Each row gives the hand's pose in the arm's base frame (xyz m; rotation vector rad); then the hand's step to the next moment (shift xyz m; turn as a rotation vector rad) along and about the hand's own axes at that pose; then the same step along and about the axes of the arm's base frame.
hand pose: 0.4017 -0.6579 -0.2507 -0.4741 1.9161 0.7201
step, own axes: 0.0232 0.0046 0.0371 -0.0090 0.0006 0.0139
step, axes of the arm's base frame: 0.0121 0.0278 -0.0319 0.0128 0.0098 0.0037
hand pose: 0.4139 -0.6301 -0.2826 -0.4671 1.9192 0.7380
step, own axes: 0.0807 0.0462 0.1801 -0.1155 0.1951 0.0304
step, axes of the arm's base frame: 0.0563 0.1549 -0.1180 -0.0473 0.1654 0.1508
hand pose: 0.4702 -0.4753 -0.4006 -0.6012 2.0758 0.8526
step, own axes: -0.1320 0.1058 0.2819 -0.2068 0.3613 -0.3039
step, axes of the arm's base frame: 0.1446 0.2948 0.0169 -0.2691 0.0386 0.4379
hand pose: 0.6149 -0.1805 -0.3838 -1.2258 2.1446 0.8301
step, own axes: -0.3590 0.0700 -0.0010 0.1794 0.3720 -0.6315
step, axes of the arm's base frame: 0.0991 0.2274 0.2688 -0.4980 -0.4108 0.3906
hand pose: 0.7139 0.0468 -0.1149 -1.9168 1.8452 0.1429
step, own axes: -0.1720 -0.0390 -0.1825 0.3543 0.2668 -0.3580
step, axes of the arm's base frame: -0.0224 0.0838 0.2385 -0.3138 -0.4634 0.1081
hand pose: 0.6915 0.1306 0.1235 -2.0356 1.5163 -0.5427
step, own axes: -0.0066 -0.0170 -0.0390 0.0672 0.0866 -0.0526
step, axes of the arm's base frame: -0.0130 0.0030 0.0409 -0.0769 -0.0931 -0.0141
